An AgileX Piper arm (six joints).
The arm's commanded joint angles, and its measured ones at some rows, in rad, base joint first. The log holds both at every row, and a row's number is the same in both.
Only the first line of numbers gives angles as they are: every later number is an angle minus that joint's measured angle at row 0.
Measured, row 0:
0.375 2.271 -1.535 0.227 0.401 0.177
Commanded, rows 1 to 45:
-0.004 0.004 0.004 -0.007 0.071 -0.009
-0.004 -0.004 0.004 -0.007 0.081 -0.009
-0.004 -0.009 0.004 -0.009 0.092 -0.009
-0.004 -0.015 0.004 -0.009 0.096 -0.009
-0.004 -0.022 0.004 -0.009 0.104 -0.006
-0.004 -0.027 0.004 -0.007 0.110 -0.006
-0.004 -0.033 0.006 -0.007 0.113 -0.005
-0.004 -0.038 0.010 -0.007 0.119 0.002
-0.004 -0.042 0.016 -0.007 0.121 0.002
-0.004 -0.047 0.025 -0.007 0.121 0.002
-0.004 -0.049 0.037 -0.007 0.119 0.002
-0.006 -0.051 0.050 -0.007 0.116 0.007
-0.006 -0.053 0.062 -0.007 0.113 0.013
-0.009 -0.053 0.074 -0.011 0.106 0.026
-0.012 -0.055 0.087 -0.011 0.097 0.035
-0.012 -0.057 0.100 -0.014 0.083 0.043
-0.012 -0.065 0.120 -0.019 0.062 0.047
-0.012 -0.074 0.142 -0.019 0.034 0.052
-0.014 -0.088 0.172 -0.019 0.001 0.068
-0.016 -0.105 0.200 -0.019 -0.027 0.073
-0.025 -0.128 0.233 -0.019 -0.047 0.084
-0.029 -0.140 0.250 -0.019 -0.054 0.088
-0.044 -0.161 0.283 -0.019 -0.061 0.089
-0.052 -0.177 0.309 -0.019 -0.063 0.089
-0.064 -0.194 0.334 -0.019 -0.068 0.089
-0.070 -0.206 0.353 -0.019 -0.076 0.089
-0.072 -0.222 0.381 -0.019 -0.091 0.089
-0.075 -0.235 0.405 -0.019 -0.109 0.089
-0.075 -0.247 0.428 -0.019 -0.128 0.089
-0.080 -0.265 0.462 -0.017 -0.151 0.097
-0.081 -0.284 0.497 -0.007 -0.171 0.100
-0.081 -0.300 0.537 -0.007 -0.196 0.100
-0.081 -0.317 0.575 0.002 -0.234 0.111
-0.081 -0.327 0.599 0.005 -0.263 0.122
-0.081 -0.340 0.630 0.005 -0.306 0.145
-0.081 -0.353 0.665 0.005 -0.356 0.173
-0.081 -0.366 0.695 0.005 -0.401 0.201
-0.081 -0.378 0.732 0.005 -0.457 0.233
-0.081 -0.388 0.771 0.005 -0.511 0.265
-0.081 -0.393 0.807 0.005 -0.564 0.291
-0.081 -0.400 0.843 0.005 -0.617 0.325
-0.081 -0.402 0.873 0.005 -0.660 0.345
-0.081 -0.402 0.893 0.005 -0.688 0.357
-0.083 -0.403 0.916 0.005 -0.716 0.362
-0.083 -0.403 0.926 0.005 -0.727 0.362
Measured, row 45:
-0.072 -0.391 0.860 0.004 -0.612 0.316
